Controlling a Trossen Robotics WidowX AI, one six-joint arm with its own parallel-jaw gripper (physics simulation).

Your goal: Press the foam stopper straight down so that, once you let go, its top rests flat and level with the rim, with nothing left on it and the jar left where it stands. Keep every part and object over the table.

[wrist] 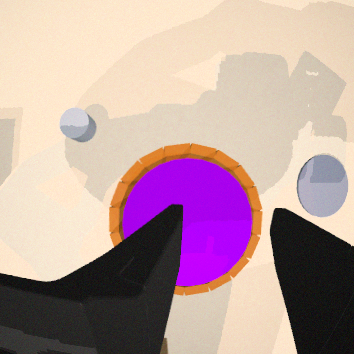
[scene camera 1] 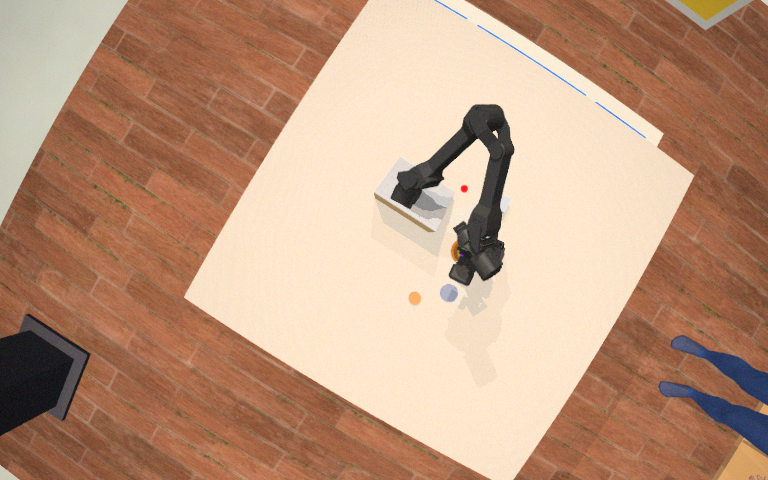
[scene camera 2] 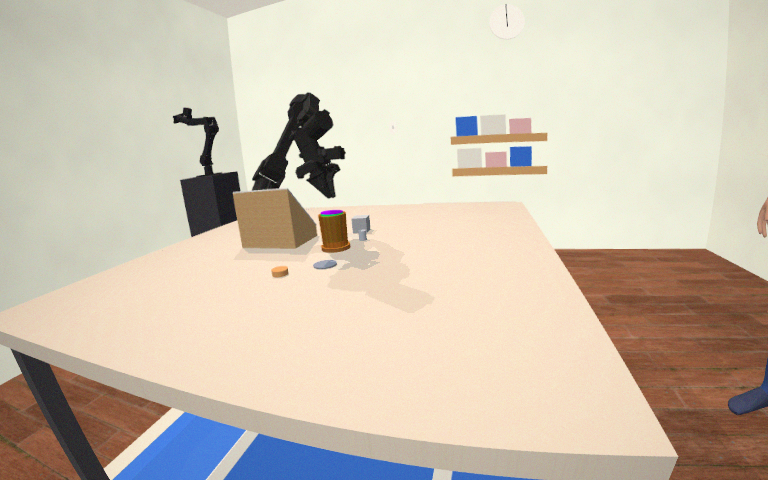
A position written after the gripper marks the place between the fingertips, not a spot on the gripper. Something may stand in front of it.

Note:
In view: the gripper (scene camera 2: 332, 198), an orange-brown jar (scene camera 2: 333, 225) and a small grey cylinder (wrist: 74, 122).
The gripper shows as well in the wrist view (wrist: 227, 218) and in scene camera 1 (scene camera 1: 474, 257).

